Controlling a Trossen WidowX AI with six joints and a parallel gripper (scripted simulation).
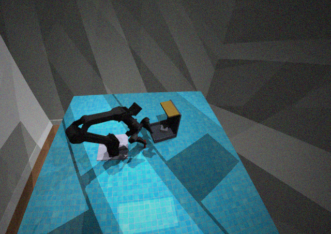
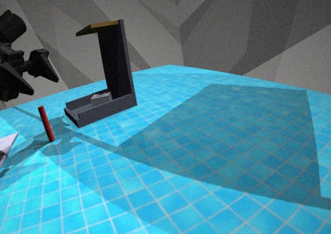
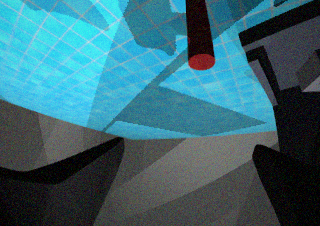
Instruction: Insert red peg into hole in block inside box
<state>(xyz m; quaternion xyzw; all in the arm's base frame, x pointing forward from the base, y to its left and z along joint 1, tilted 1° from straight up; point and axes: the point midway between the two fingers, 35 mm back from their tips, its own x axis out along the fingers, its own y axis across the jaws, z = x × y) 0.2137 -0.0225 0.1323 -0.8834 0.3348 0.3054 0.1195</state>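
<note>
The red peg lies 8 cm below my gripper tip, 2 cm to the left of it and 2 cm behind it. The rest, counted from my gripper tip: box back wall: 21 cm ahead, 12 cm to the left; box floor: 13 cm ahead, 12 cm to the left, 12 cm below; yellow-topped roof: 17 cm ahead, 12 cm to the left, 10 cm above.
</note>
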